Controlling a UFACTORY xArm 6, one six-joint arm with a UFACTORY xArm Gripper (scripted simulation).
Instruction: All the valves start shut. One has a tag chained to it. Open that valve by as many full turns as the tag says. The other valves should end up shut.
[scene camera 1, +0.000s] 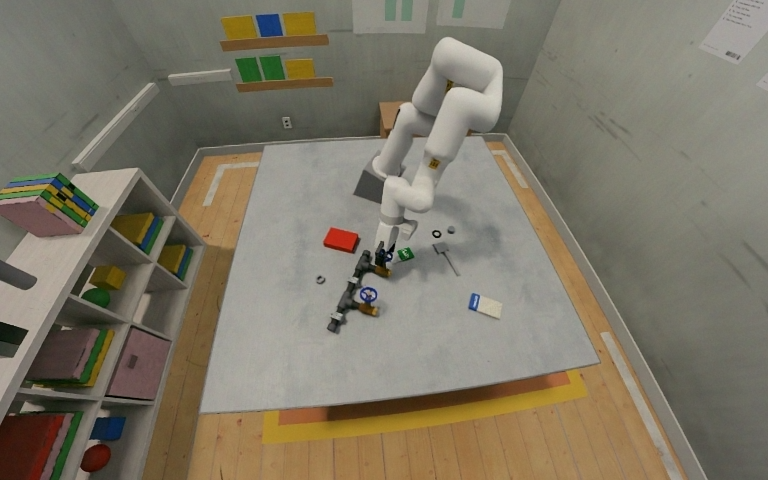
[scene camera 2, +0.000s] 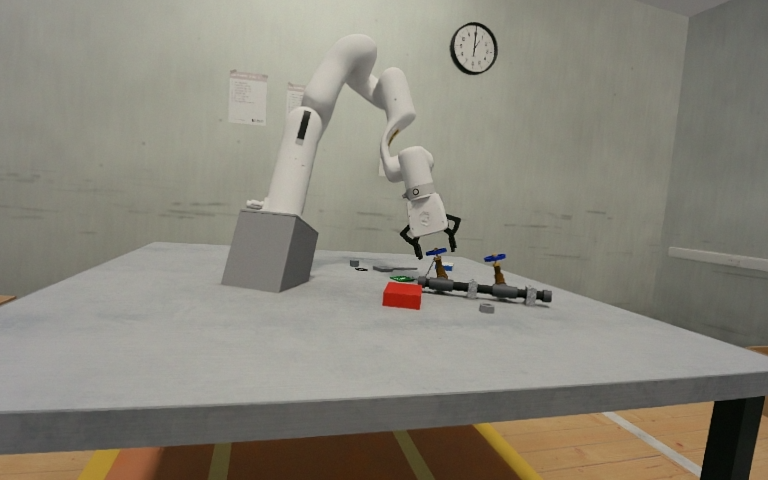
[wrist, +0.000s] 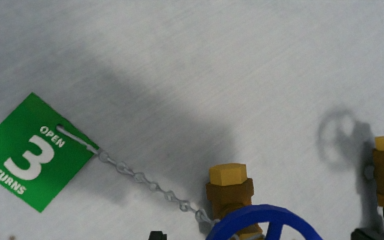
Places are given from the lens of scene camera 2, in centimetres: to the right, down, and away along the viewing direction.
my gripper (scene camera 2: 437, 255): 14, 4, 110
red block (scene camera 2: 401, 295): 4, 12, 86
